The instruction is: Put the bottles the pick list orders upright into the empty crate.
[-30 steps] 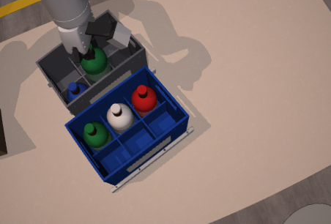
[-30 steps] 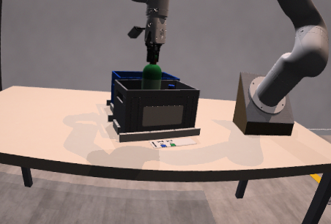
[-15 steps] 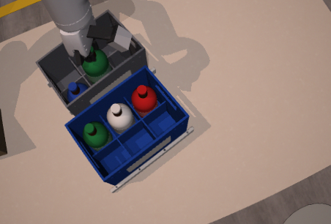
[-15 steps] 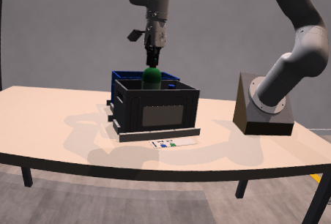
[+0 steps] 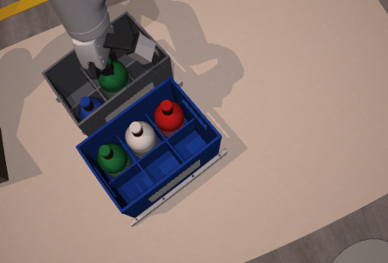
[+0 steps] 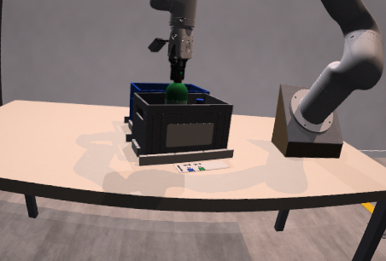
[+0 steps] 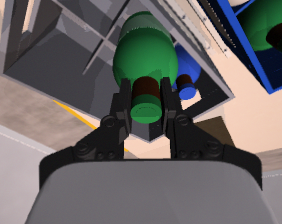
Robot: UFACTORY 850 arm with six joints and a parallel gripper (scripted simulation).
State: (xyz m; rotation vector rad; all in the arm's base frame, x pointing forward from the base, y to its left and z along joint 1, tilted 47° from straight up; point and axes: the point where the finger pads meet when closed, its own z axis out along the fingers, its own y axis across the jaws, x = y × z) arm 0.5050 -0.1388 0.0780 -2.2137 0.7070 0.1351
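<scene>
Right now the green-label bottle is 70 mm below my hand. The rest, counted from my hand: white bottle: 130 mm to the right, 160 mm below; blue-label bottle: 90 mm behind, 20 mm to the right, 160 mm below; grey crate: 10 mm behind, 40 mm to the left, 160 mm below.
</scene>
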